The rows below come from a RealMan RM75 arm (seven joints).
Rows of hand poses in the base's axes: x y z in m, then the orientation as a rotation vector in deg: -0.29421 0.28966 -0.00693 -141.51 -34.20 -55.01; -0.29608 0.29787 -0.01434 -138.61 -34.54 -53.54; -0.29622 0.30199 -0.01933 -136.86 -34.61 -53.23; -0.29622 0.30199 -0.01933 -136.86 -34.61 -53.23; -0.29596 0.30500 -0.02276 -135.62 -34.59 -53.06; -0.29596 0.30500 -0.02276 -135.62 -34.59 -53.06; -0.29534 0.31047 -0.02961 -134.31 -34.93 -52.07; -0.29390 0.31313 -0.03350 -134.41 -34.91 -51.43
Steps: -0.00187 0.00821 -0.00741 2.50 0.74 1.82; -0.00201 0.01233 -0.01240 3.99 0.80 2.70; -0.00201 0.01233 -0.01240 3.99 0.80 2.70; -0.00175 0.01534 -0.01583 5.07 0.82 3.27; -0.00175 0.01534 -0.01583 5.07 0.82 3.27; -0.00113 0.02081 -0.02268 6.15 1.35 4.30; 0.00031 0.02347 -0.02657 6.14 1.83 4.42
